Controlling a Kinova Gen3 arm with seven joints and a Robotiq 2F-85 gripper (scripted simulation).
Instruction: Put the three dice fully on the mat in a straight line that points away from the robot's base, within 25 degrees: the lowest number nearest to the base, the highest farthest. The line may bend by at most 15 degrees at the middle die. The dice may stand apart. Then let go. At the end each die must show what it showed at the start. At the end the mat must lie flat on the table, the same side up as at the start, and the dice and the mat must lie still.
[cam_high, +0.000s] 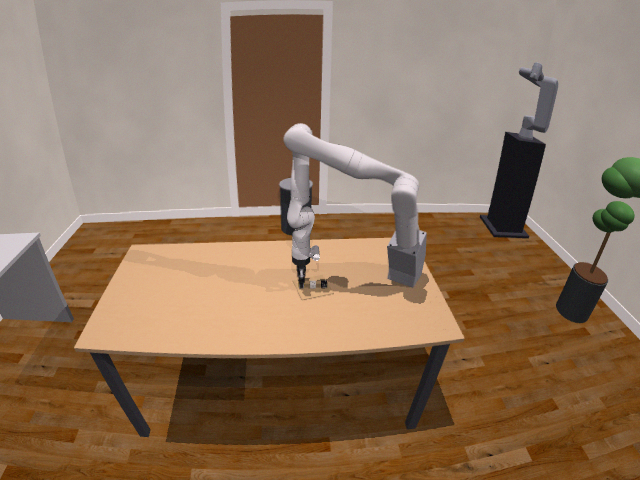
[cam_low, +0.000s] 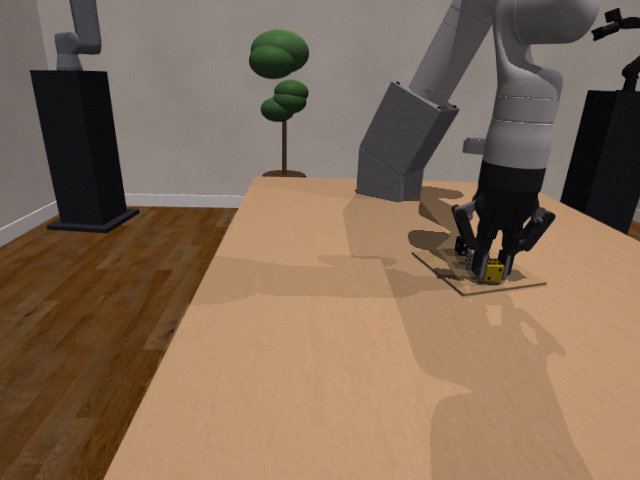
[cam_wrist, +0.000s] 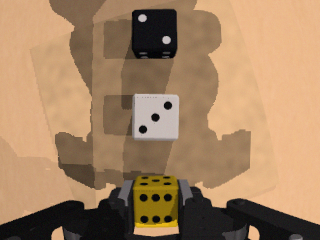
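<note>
My gripper is now 10 mm above the yellow die. The rest, counted from my hand: white die: 50 mm behind, 10 mm below; then tan mat: 50 mm behind, 30 mm below; then black die: 100 mm behind, 10 mm to the right, 10 mm below.
</note>
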